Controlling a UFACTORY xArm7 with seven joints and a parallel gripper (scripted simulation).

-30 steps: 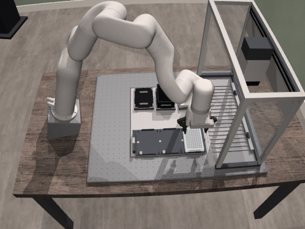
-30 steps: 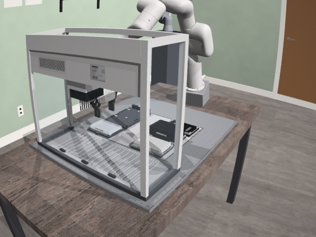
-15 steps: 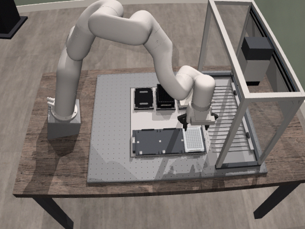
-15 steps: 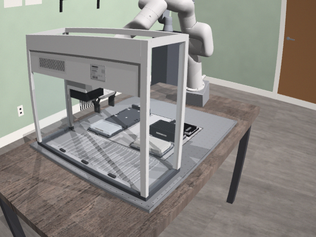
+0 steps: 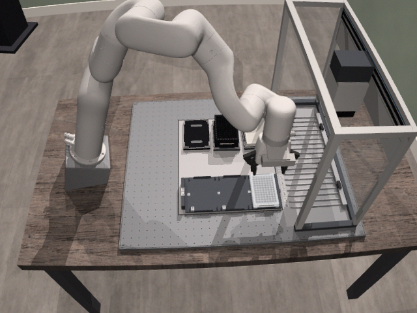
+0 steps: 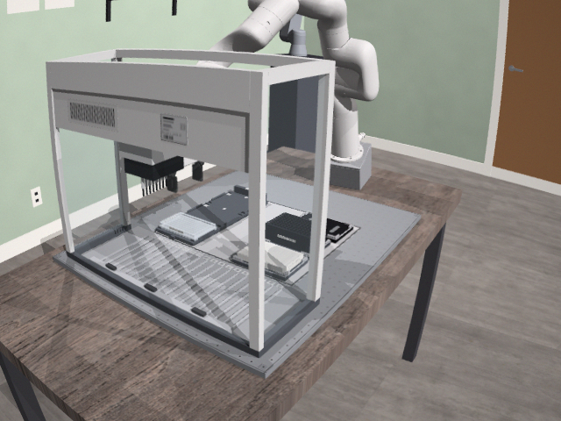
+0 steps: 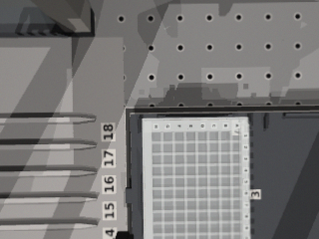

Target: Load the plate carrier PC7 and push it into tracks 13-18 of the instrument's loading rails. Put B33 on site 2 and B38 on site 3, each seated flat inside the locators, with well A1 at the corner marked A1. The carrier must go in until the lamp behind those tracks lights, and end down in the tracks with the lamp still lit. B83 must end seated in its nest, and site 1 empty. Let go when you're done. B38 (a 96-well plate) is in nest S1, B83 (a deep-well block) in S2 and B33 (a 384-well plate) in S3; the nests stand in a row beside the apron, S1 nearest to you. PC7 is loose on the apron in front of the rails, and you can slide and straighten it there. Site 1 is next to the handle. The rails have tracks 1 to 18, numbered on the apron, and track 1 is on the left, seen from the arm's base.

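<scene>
The cream 384-well plate B33 is 50 mm behind my hand, 250 mm to the left of it and 120 mm below it. Round my hand: 96-well plate B38: 120 mm below; dark carrier PC7: 110 mm behind, 20 mm to the right, 120 mm below; frame post: 120 mm ahead, 120 mm to the right, 110 mm above.
</scene>
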